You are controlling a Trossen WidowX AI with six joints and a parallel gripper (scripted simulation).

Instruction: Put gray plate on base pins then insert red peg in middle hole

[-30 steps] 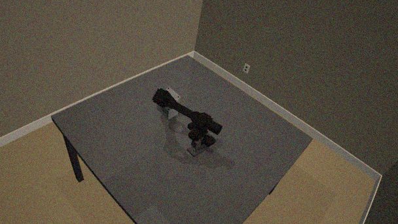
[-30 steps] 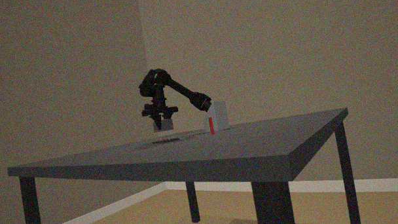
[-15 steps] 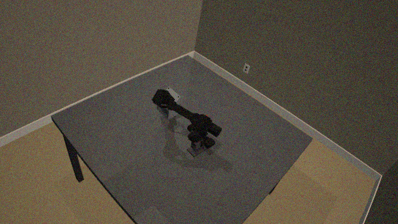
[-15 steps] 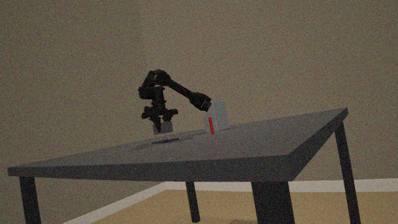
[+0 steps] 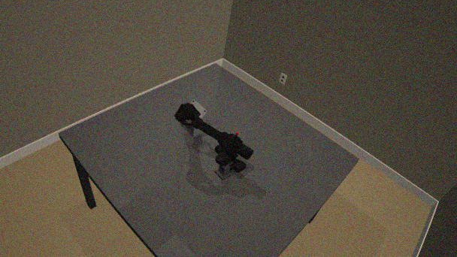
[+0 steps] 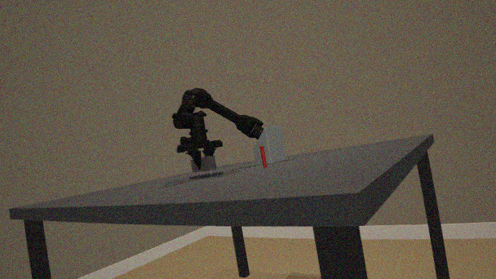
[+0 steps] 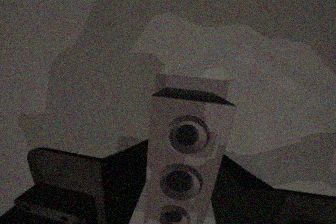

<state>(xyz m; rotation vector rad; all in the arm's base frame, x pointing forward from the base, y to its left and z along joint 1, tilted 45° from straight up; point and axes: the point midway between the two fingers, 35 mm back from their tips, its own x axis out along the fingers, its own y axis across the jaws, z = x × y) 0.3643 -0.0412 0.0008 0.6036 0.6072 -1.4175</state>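
My gripper tip is 2 cm above the flat base. Round my gripper tip: gray plate (3 cm above); then red peg (18 cm to the left, 14 cm behind, 1 cm above).
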